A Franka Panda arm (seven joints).
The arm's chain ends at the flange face. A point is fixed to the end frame.
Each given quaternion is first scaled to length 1.
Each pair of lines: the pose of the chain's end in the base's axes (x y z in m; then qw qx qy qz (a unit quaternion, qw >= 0)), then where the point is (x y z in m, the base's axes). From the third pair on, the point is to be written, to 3 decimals.
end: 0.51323 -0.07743 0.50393 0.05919 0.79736 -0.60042 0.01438
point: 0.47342 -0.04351 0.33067
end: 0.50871 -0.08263 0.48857 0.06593 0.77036 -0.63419 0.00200
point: 0.46807 -0.04484 0.31631
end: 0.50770 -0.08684 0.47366 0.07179 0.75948 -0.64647 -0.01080
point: 0.464 -0.047 0.303
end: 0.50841 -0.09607 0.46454 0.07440 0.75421 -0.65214 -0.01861
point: 0.463 -0.054 0.294
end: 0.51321 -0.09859 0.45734 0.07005 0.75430 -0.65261 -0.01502
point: 0.470 -0.056 0.287
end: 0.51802 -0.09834 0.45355 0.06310 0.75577 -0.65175 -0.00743
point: 0.478 -0.056 0.282
